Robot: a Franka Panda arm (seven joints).
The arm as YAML. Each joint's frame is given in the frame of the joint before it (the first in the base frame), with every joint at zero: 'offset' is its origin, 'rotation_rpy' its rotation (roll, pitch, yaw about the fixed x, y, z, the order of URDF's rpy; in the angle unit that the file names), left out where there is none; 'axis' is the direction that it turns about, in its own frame. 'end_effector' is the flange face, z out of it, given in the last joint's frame.
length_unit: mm
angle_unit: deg
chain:
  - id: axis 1
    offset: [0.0, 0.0, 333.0]
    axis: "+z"
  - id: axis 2
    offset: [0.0, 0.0, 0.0]
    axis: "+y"
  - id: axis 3
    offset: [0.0, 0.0, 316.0]
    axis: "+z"
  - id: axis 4
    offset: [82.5, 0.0, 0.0]
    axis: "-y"
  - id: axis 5
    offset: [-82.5, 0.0, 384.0]
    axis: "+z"
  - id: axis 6
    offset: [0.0, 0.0, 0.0]
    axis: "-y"
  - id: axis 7
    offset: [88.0, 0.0, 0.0]
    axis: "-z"
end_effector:
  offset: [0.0, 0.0, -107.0]
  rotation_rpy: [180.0, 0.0, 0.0]
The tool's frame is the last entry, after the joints.
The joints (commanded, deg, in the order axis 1, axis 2, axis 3, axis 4, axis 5, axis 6, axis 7), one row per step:
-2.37 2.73 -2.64 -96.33 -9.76 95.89 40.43
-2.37 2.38 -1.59 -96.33 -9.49 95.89 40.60
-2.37 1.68 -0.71 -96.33 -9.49 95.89 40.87
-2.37 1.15 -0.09 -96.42 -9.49 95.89 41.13
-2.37 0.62 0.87 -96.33 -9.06 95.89 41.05
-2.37 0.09 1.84 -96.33 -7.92 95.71 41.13
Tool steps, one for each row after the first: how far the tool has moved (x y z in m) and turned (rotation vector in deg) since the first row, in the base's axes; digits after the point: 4 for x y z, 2 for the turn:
-0.0002 0.0107 0.0034 0.29 -0.40 0.84
-0.0023 0.0194 0.0103 0.27 -1.14 1.46
-0.0041 0.0256 0.0148 0.26 -1.62 1.82
-0.0056 0.0358 0.0206 0.68 -2.25 2.80
-0.0078 0.0472 0.0253 1.80 -2.66 3.51

